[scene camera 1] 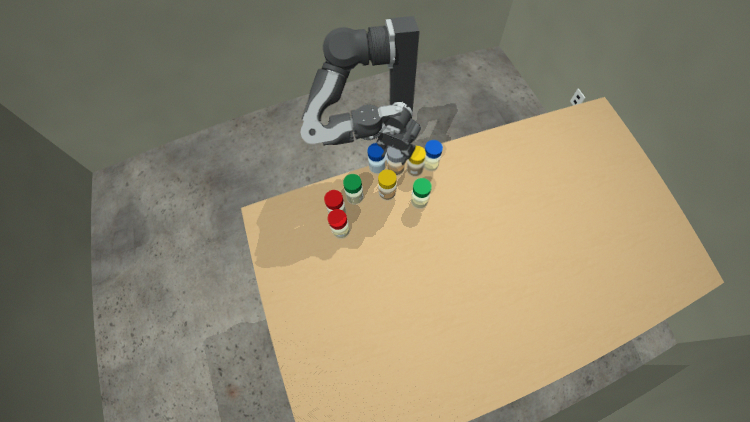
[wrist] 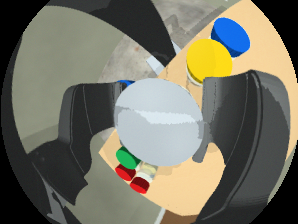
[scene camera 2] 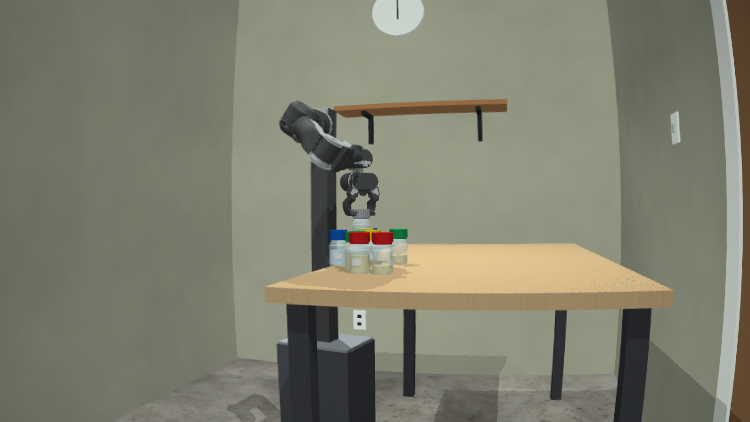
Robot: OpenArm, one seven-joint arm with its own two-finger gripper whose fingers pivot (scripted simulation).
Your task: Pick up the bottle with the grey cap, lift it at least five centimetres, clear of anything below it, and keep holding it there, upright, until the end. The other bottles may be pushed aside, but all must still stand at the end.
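Note:
Grey-capped bottle [wrist: 159, 122]. Blue-capped bottle [wrist: 230, 34]. My gripper [scene camera 2: 360, 215], [scene camera 1: 396, 154], [wrist: 161, 117].

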